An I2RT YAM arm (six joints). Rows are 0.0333 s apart.
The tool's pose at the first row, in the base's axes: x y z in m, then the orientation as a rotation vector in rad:
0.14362 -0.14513 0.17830 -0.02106 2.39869 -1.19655
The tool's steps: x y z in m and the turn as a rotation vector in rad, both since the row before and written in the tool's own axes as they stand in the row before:
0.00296 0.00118 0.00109 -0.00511 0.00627 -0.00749
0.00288 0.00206 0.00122 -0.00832 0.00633 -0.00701
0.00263 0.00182 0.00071 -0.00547 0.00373 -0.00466
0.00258 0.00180 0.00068 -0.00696 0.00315 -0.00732
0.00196 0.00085 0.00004 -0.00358 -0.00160 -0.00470
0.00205 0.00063 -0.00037 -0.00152 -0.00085 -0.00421
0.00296 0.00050 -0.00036 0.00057 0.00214 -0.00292
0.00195 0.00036 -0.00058 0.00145 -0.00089 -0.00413
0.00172 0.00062 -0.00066 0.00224 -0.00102 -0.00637
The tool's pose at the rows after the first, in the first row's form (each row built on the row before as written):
0.14163 -0.14584 0.17568 -0.02796 2.40915 -1.19558
0.13989 -0.14608 0.17237 -0.03527 2.42146 -1.19051
0.13810 -0.14602 0.16963 -0.04041 2.42918 -1.18704
0.13632 -0.14593 0.16695 -0.04960 2.43796 -1.18272
0.13468 -0.14584 0.16558 -0.05735 2.43990 -1.17991
0.13277 -0.14561 0.16457 -0.06346 2.44111 -1.17961
0.13001 -0.14568 0.16334 -0.06565 2.44333 -1.18221
0.12806 -0.14545 0.16270 -0.07081 2.44268 -1.18546
0.12632 -0.14496 0.16199 -0.07857 2.44196 -1.19058

